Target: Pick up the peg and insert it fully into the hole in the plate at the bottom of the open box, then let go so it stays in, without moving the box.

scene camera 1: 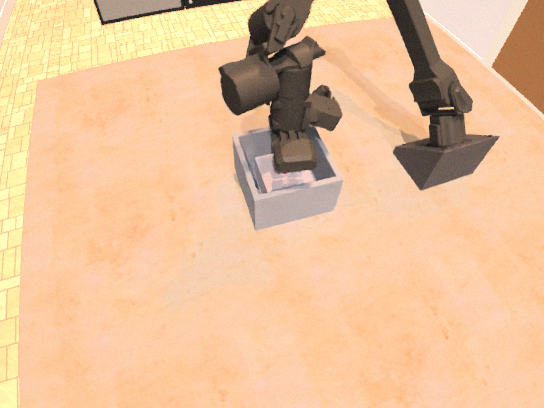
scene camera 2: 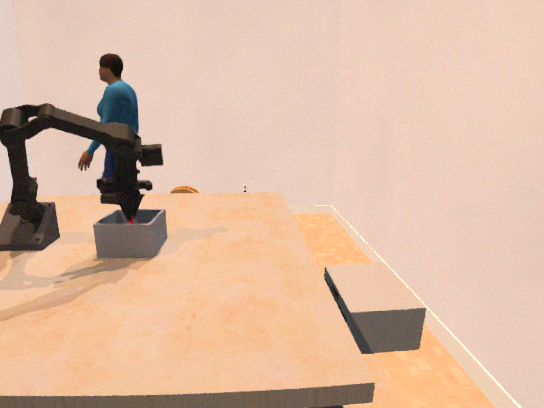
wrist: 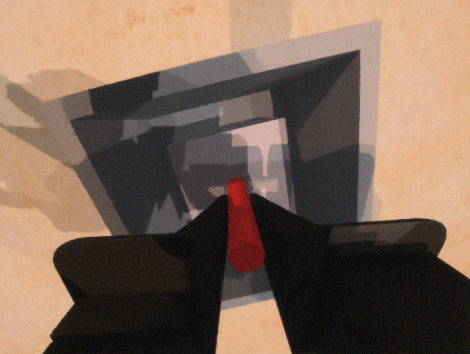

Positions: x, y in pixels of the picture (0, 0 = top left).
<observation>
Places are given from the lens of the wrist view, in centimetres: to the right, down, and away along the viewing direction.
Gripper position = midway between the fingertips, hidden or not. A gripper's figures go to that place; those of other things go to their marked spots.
gripper (wrist: 238, 200): 0, 2, 11
grey box (wrist: 326, 85): 6, -6, 11
</observation>
